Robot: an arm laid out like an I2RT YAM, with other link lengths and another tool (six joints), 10 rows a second.
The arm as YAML. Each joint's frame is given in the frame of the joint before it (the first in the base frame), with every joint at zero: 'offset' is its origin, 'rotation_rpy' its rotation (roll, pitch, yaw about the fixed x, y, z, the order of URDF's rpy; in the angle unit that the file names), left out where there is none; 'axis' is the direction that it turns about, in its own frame. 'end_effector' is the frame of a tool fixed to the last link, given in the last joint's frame.
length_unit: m
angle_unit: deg
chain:
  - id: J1
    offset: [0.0, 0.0, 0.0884]
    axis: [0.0, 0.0, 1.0]
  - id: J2
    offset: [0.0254, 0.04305, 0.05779]
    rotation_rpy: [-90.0, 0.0, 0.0]
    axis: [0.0, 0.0, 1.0]
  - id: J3
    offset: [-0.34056, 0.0, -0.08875]
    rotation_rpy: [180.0, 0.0, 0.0]
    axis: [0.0, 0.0, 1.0]
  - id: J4
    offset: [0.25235, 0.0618, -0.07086]
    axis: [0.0, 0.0, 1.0]
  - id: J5
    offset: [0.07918, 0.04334, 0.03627]
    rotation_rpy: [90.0, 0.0, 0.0]
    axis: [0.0, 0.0, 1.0]
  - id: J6
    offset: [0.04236, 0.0, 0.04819]
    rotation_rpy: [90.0, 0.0, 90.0]
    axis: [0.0, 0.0, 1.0]
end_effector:
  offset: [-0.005, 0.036, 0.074]
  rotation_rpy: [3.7, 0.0, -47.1]
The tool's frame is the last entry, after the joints.
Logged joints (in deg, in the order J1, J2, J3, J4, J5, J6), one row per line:
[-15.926 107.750 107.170 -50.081 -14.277 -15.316]
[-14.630 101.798 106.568 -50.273 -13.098 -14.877]
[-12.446 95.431 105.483 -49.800 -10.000 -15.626]
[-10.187 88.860 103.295 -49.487 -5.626 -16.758]
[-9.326 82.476 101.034 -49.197 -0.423 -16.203]
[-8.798 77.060 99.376 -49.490 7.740 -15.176]
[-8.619 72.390 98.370 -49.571 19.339 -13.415]
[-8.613 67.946 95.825 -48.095 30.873 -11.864]
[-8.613 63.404 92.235 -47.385 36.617 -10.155]
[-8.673 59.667 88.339 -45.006 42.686 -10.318]
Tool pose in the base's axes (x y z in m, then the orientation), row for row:
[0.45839 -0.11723 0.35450 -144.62 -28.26 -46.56]
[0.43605 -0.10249 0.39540 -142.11 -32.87 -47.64]
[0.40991 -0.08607 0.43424 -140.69 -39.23 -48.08]
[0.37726 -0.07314 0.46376 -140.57 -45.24 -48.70]
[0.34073 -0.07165 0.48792 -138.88 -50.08 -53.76]
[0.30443 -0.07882 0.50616 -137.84 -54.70 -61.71]
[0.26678 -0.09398 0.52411 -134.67 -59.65 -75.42]
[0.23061 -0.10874 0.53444 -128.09 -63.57 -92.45]
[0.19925 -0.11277 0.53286 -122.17 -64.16 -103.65]
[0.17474 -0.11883 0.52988 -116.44 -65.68 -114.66]
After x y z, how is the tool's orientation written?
As angles about the fixed x, y, z axes (roll, pitch, yaw), in degrees.
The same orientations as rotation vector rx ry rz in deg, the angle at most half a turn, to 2 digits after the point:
[-142.25 48.12 -53.48]
[-140.62 45.79 -60.10]
[-140.10 42.26 -68.37]
[-140.35 39.87 -76.10]
[-139.16 42.39 -84.01]
[-138.56 49.28 -92.55]
[133.72 -60.23 101.12]
[118.82 -67.06 101.91]
[111.04 -71.36 102.48]
[103.08 -73.62 102.32]

